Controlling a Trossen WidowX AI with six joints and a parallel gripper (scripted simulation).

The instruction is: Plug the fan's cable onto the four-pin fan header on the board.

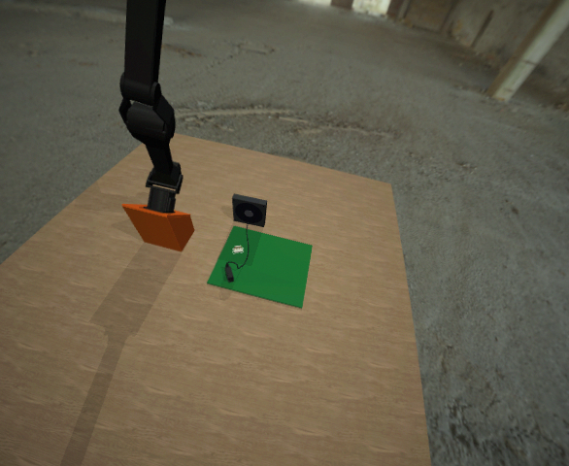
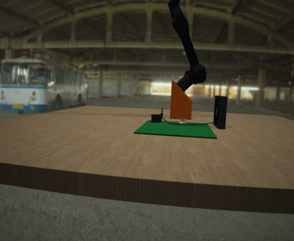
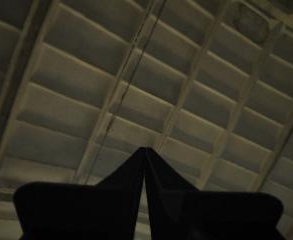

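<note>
Right now the black plug is 900 mm below my gripper tip, 130 mm ahead of it and 90 mm to the right of it. Also, from my gripper tip: green board: 930 mm below, 220 mm ahead; white four-pin fan header: 920 mm below, 120 mm ahead, 20 mm to the left; black fan: 860 mm below, 150 mm to the left, 110 mm ahead.
</note>
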